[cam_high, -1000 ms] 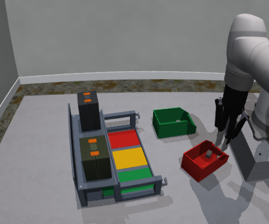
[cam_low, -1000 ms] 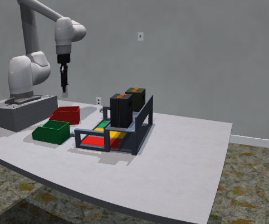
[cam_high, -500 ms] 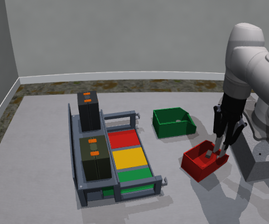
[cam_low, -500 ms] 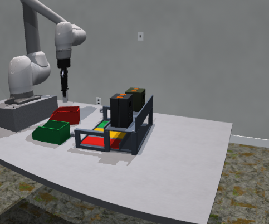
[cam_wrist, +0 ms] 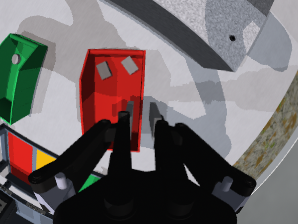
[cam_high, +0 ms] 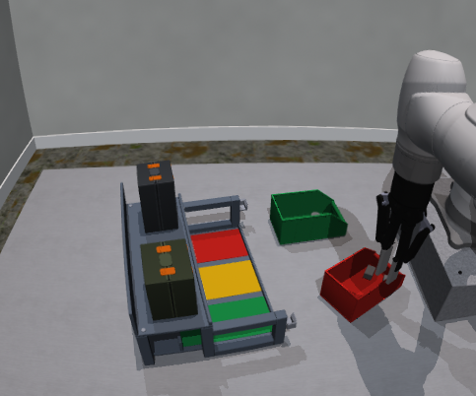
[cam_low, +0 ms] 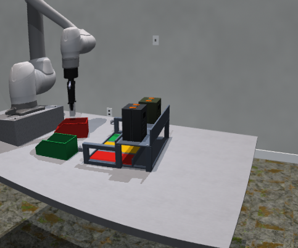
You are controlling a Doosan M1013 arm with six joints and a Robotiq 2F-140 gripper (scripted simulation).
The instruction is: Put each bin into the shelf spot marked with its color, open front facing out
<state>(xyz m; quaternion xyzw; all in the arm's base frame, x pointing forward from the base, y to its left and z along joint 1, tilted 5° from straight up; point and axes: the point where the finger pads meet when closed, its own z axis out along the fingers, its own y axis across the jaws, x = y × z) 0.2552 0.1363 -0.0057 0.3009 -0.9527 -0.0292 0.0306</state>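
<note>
The red bin is 80 mm below my hand, 40 mm to the right of it and 20 mm ahead of it. The rest, counted from my hand: green bin 260 mm to the right, 130 mm ahead, 80 mm below.
</note>
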